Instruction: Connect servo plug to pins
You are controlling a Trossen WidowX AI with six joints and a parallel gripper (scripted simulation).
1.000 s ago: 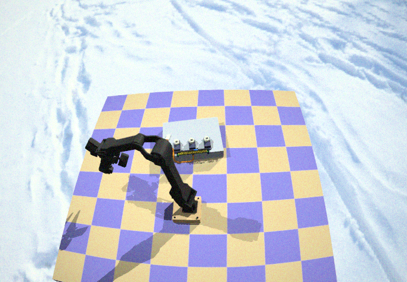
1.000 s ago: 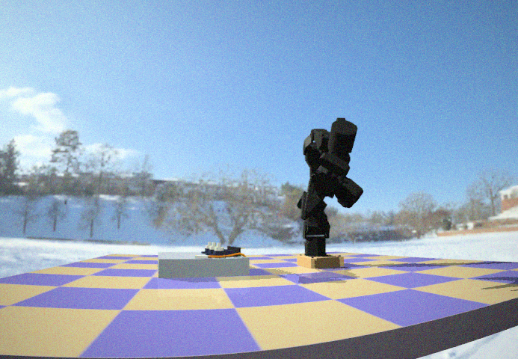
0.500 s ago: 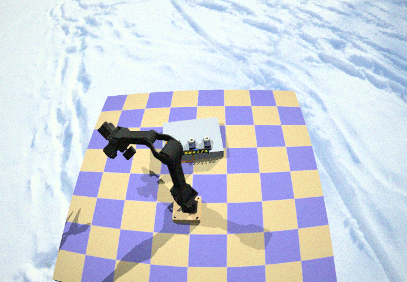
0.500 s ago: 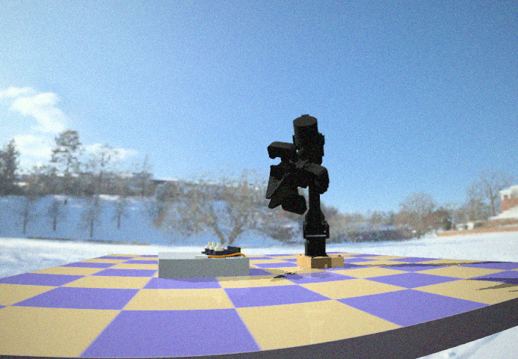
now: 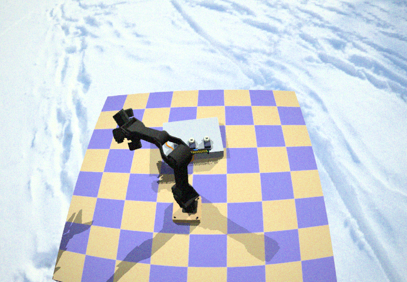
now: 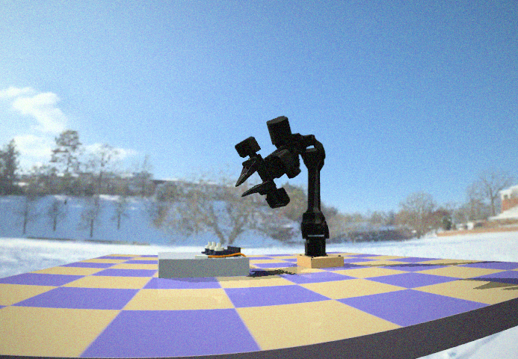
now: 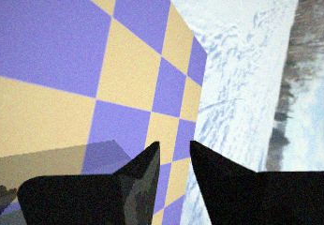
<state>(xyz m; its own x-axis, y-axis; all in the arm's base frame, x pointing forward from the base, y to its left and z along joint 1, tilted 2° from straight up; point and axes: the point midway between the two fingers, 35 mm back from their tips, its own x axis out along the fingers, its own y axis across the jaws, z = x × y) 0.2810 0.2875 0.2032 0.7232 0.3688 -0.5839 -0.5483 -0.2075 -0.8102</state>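
Right now my gripper tip is 10 mm past the blue band, 310 mm to the left of it and 140 mm above it. Round my gripper tip: green board strip 10 mm behind, 290 mm to the right, 160 mm below; grey printed holder 140 mm ahead, 260 mm to the right, 180 mm below.
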